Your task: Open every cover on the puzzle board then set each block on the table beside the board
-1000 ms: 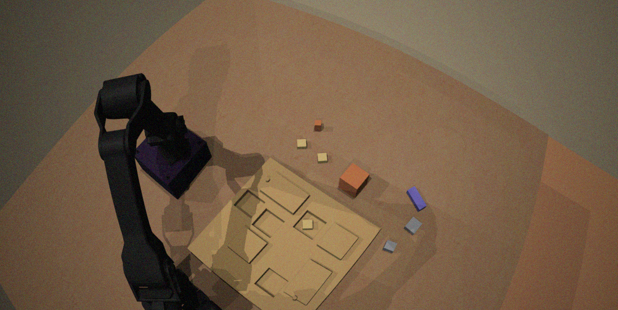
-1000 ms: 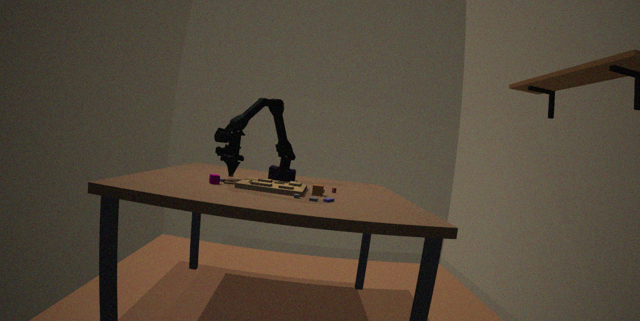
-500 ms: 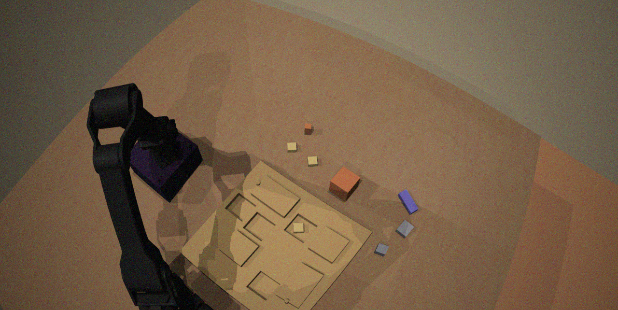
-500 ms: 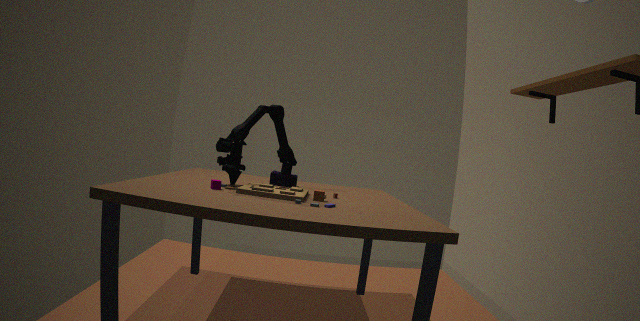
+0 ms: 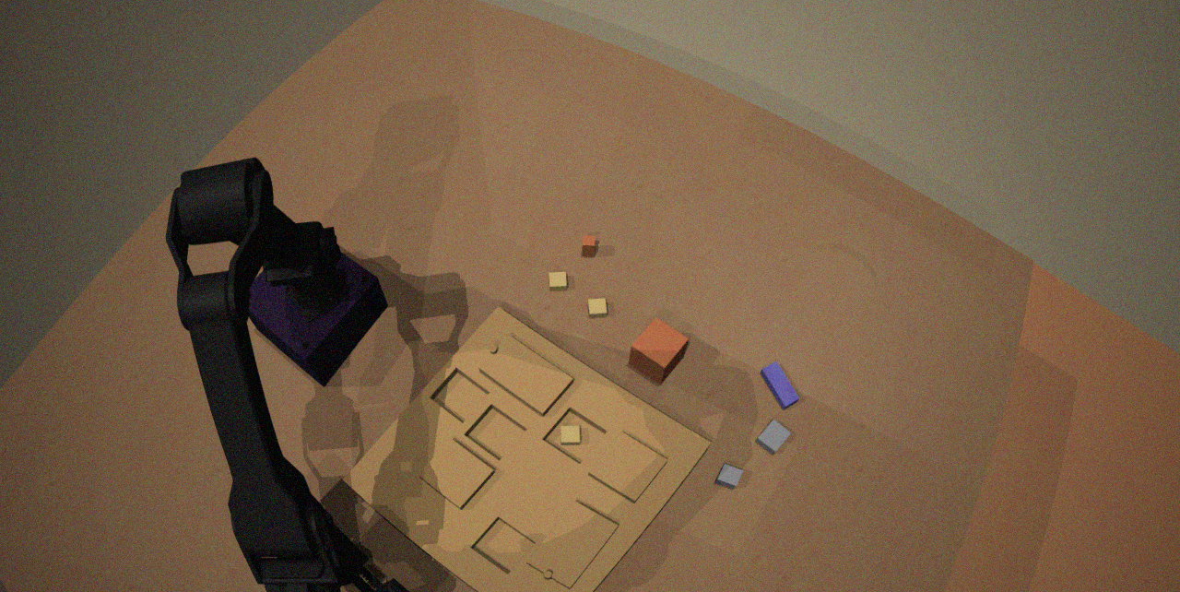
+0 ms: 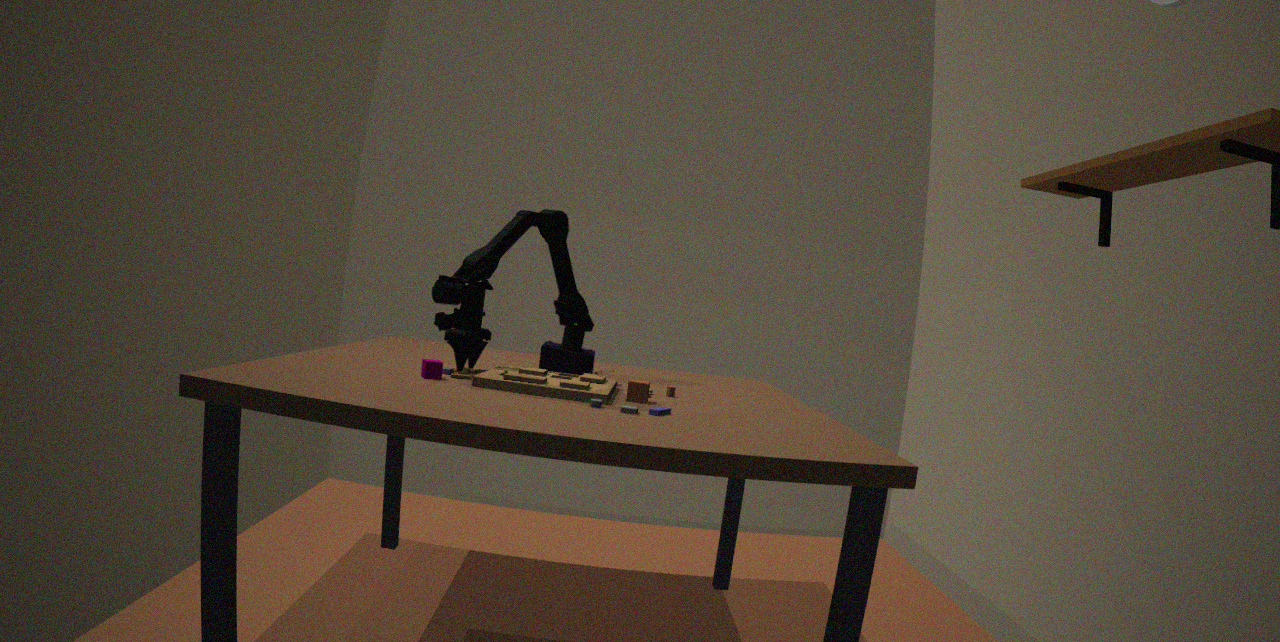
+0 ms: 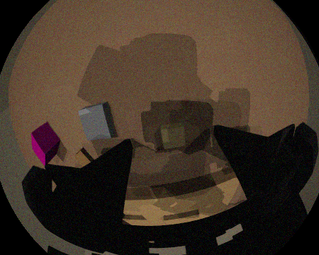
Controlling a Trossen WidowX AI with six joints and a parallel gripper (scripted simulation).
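Now: gripper tip 4 cm short of the tan puzzle board, 24 cm to the right of it and 1 cm below it. From my gripper tip the other things lie so: grey block: 7 cm ahead, 2 cm to the right; magenta cube: 18 cm ahead, 1 cm to the right, 1 cm above; orange cube: 4 cm ahead, 44 cm to the left, 2 cm above.
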